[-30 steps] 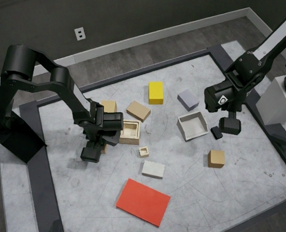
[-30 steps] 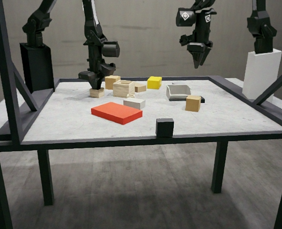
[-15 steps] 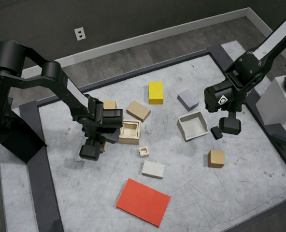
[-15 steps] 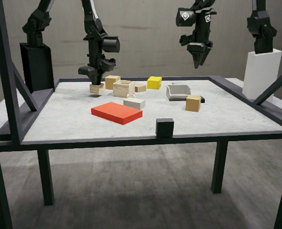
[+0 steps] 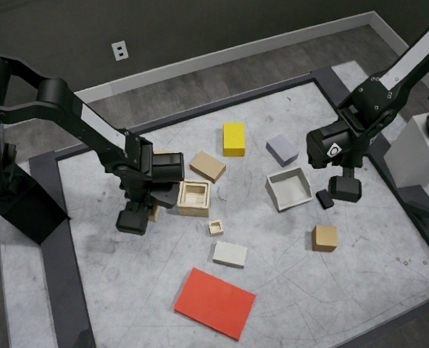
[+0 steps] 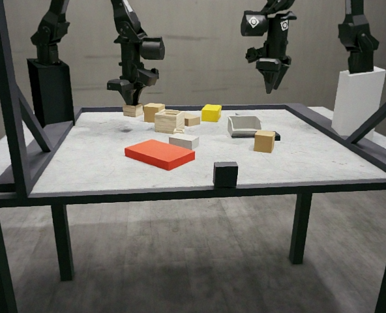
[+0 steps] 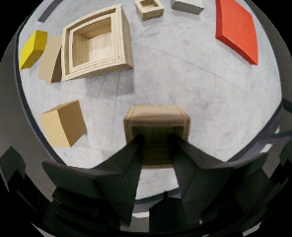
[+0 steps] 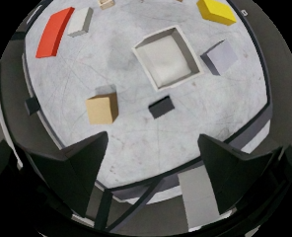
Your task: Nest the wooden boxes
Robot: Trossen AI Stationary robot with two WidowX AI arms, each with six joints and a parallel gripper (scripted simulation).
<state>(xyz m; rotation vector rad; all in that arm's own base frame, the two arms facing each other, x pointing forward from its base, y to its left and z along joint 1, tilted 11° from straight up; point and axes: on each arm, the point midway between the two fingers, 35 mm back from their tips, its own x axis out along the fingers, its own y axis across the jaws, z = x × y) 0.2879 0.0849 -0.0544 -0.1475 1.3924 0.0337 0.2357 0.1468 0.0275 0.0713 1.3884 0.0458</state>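
Now: left hand 13 cm short of the tan block, 16 cm to the left of it and 10 cm above it. Round my left hand: red slab (23 cm behind, 13 cm to the right, 10 cm below); white block (12 cm behind, 18 cm to the right, 10 cm below); white tray (2 cm ahead, 36 cm to the right, 9 cm below).
Right now my right hand is 50 mm short of the white tray, 70 mm to the right of it and 160 mm above it. Round my right hand: black block 20 mm ahead, 20 mm to the right, 180 mm below; then grey block 180 mm ahead, 60 mm to the left, 170 mm below; then white block 100 mm behind, 250 mm to the left, 170 mm below.
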